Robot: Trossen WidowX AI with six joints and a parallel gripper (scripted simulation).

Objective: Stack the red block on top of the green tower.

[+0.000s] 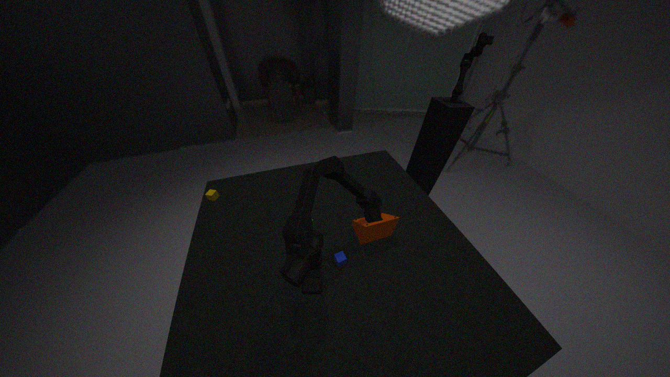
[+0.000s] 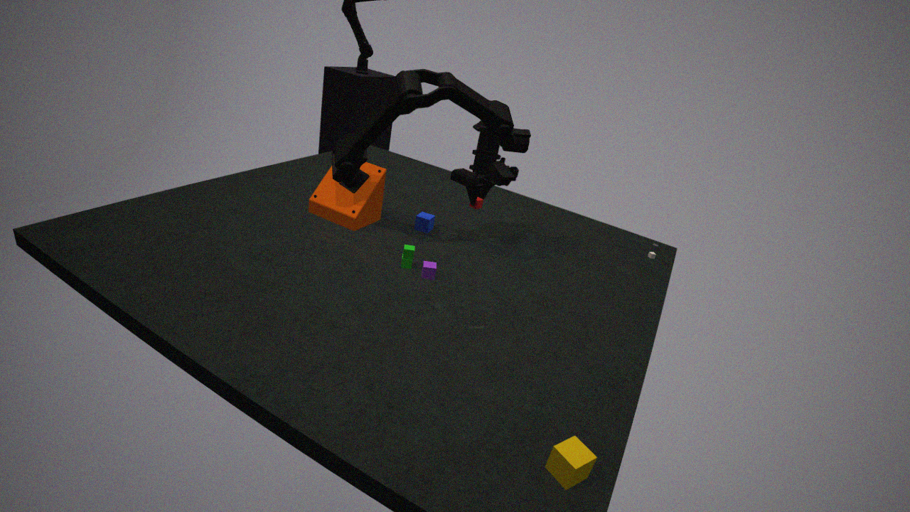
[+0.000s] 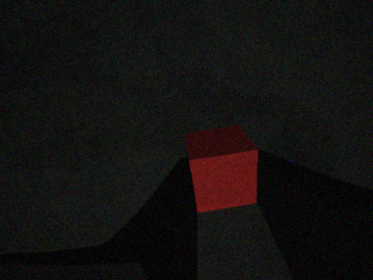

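My gripper tip is now 270 mm to the left of the purple block, 90 mm above it and 70 mm short of it. From my gripper tip the other things lie so: red block 10 mm above; then white block 420 mm ahead, 400 mm to the left, 90 mm below; then blue block 110 mm behind, 80 mm below, 70 mm to the right.
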